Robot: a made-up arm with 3 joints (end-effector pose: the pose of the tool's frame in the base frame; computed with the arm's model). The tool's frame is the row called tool. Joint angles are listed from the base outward.
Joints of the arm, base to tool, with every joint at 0 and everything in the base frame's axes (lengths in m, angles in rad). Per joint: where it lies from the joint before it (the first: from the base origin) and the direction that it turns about. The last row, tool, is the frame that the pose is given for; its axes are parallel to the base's.
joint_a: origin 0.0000 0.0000 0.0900 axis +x
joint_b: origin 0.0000 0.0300 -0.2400 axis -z
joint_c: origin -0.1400 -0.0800 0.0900 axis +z
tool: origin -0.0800 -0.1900 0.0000
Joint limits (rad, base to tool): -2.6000..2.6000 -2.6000..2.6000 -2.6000..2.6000
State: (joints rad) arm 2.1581 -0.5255 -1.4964
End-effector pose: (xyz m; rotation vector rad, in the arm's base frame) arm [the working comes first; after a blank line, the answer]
Working (the frame after each row of the table, in the pose's form):
after joint_a: 0.0000 0.0000 0.0900 2.1581 0.0000 0.0000
after joint_b: 0.0000 0.1832 0.2480 2.0991 -0.5646 0.3024
after joint_c: -0.0810 0.1855 0.0820 1.9564 1.0321 -0.5528

-0.2830 0.2084 0.0477 1.9564 1.0321 -0.5528
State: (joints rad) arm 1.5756 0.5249 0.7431
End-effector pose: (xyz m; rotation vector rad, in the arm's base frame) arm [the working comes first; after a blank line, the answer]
Working (the frame after each row of the table, in the pose's form):
after joint_a: 0.0000 0.0000 0.0900 1.5756 0.0000 0.0000
after joint_b: 0.0000 0.2399 0.1212 1.5360 0.4126 -0.4107
after joint_c: -0.1612 0.1498 0.1216 1.5688 -0.1718 0.1710

-0.1982 0.1508 -0.0812 1.5688 -0.1718 0.1710
